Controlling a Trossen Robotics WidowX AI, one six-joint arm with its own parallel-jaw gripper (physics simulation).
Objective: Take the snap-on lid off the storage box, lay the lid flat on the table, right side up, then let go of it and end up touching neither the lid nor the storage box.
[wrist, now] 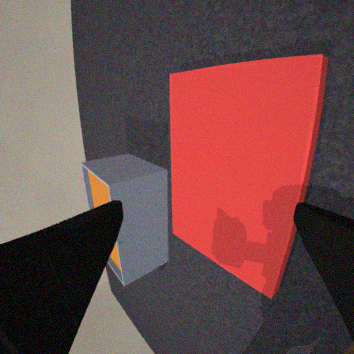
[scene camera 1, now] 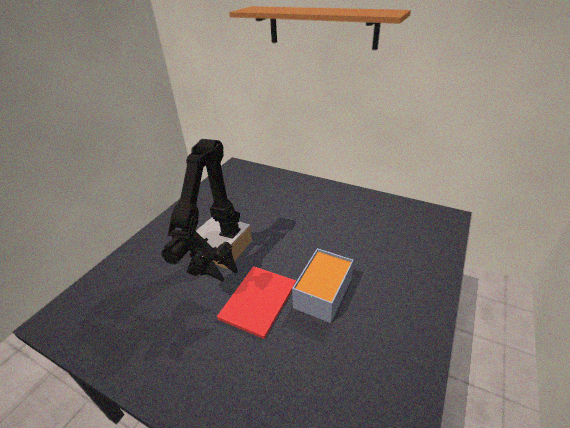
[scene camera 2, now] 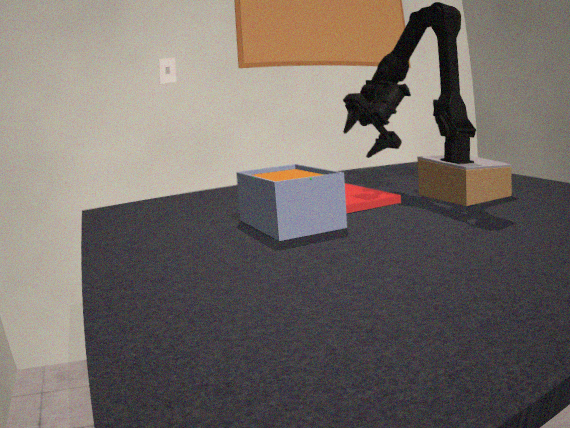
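Note:
The red lid (scene camera 1: 257,302) (scene camera 2: 372,199) (wrist: 240,130) lies flat on the table (scene camera 1: 380,360) (scene camera 2: 300,325), its plain broad face up. The blue-grey storage box (scene camera 1: 312,305) (scene camera 2: 310,207) (wrist: 142,220) stands upright beside it, its top uncovered and orange showing inside. A narrow gap shows between lid and box in the wrist view; whether their nearest corners touch is unclear. My gripper (scene camera 1: 229,275) (scene camera 2: 357,144) (wrist: 208,210) is open and empty, above and apart from the lid, on its side toward the arm's base. It is well clear of the box.
The arm's base stands on a wooden block (scene camera 1: 242,245) (scene camera 2: 442,182) behind the lid. A wooden shelf (scene camera 1: 320,14) is fixed high on the wall. In the second scene view, an orange-brown panel (scene camera 2: 320,32) and a white switch plate (scene camera 2: 167,70) are on the wall.

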